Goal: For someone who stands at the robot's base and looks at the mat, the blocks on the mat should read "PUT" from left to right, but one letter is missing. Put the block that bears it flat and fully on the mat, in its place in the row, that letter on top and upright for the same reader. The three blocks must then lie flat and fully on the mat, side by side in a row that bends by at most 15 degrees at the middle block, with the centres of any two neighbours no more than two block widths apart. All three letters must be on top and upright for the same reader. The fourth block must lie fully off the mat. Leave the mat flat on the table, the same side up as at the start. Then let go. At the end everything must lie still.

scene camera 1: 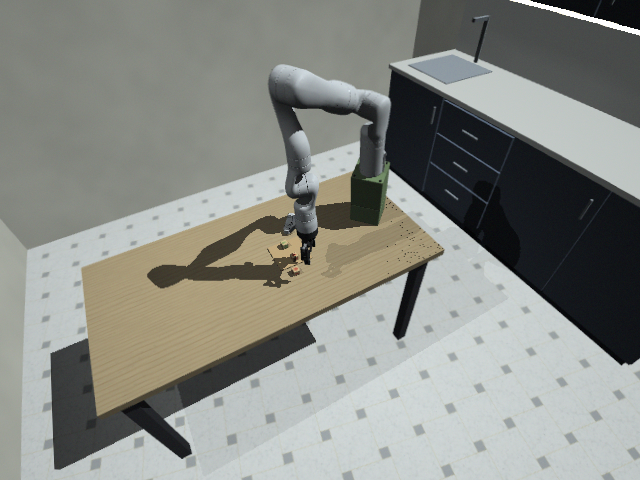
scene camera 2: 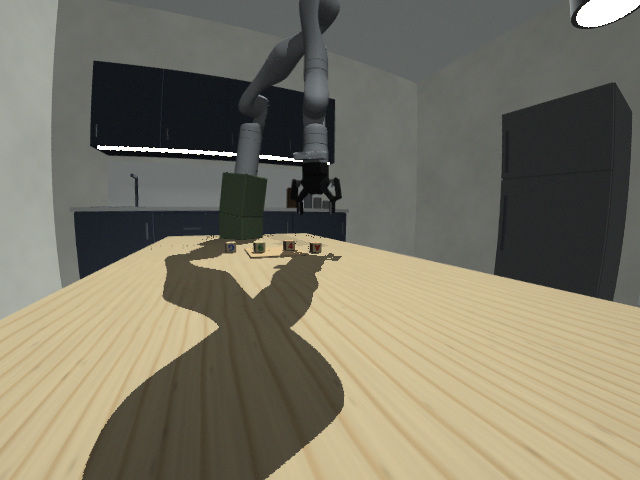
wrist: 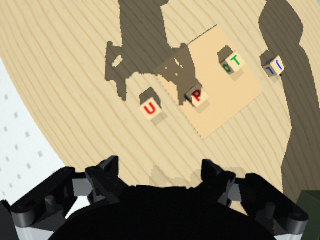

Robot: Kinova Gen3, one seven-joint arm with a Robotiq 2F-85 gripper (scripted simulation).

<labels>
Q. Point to a tan mat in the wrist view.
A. At 199, 62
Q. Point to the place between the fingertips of my gripper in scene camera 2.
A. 315, 214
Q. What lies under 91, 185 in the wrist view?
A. My gripper.
</labels>
